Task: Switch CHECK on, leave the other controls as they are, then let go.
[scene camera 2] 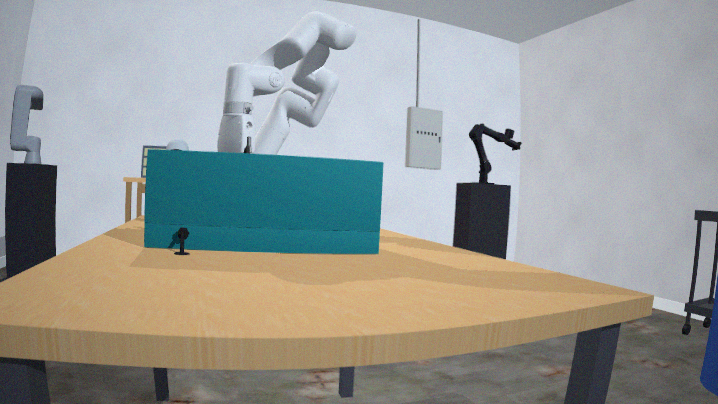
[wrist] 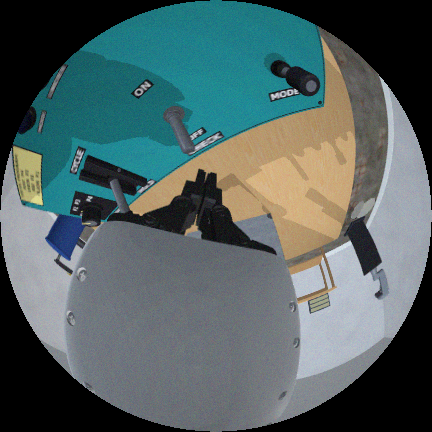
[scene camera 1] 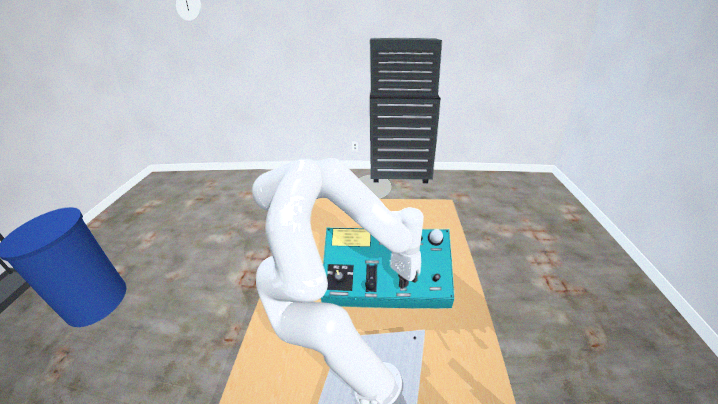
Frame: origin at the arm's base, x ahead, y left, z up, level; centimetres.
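Where they show: gripper, fingertip midpoint: (wrist: 202, 184) (scene camera 1: 403, 286); arm's base at its link origin: (scene camera 1: 378, 386).
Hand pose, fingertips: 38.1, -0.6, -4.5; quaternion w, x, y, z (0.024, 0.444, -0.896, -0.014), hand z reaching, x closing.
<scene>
Things, the pixels of their top centre, and the offset from my fingertips, as dx, dy, dz. "spot": a spot on its surface instead.
- grey CHECK toggle lever at its top centre: (wrist: 175, 135) +5.0, +0.4, -0.5
- OFF label at a spot on its surface: (wrist: 197, 134) spot: +3.3, -0.2, -6.1
- CHECK label at its top centre: (wrist: 203, 144) +1.7, -0.3, -6.7
- MODE lever at its top centre: (wrist: 306, 69) (scene camera 1: 437, 272) +8.4, -11.2, +0.5
- black CYCLE slider at a spot on its surface: (wrist: 112, 174) (scene camera 1: 375, 276) spot: +4.7, +11.2, -2.7
- rotary knob at its top centre: (wrist: 85, 225) (scene camera 1: 338, 271) +1.3, +24.1, -0.1
- white dome at a spot on its surface: (scene camera 1: 435, 236) spot: +20.1, -9.0, +7.7
The teal control panel (scene camera 1: 351, 254) (scene camera 2: 261, 200) (wrist: 225, 50) stands on the table. In the wrist view, the grey CHECK toggle lever (wrist: 180, 132) leans toward the OFF label (wrist: 197, 134) and the CHECK label (wrist: 207, 143), away from the ON label (wrist: 142, 88). My gripper (scene camera 1: 403, 284) (wrist: 202, 184) is shut and holds nothing. Its fingertips show close to the lever's free end, on the side away from ON; I cannot tell whether they touch it. In scene camera 1 my gripper and wrist cover the lever. In scene camera 2 the panel's back hides the toggle.
The MODE lever (scene camera 1: 436, 276) (wrist: 302, 80) stands to one side of CHECK, and the black CYCLE slider (scene camera 1: 371, 277) (wrist: 112, 174) to the other. A rotary knob (scene camera 1: 338, 275) (wrist: 91, 215) lies beyond the slider. A white dome (scene camera 1: 435, 236) stands at the panel's back right.
</scene>
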